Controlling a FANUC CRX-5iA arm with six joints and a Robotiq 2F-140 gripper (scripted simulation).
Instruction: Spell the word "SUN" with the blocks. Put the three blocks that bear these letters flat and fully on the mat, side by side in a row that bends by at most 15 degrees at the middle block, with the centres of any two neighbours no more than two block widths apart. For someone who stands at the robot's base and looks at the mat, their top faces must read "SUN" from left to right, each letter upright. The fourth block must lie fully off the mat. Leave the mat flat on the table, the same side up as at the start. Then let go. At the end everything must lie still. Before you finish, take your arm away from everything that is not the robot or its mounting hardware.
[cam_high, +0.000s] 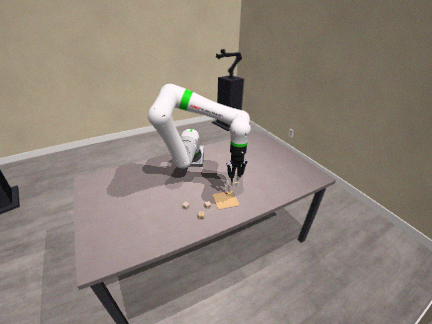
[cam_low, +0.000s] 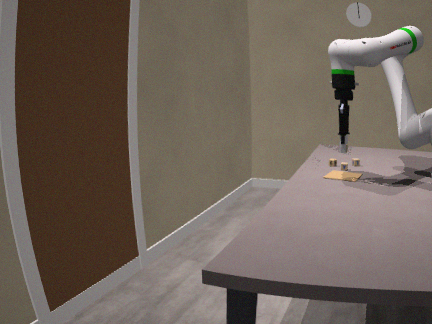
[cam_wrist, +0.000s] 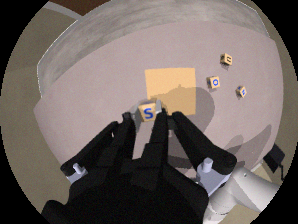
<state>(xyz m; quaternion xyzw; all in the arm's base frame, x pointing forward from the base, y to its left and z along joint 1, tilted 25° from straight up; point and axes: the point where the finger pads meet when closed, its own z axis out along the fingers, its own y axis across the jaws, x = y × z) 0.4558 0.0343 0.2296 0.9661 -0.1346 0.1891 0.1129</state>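
Right now the tan mat is 2 cm behind my hand, 6 cm to the right of it and 14 cm below it. Also, from my hand: tan letter block 1 cm ahead, 27 cm to the right, 12 cm below.
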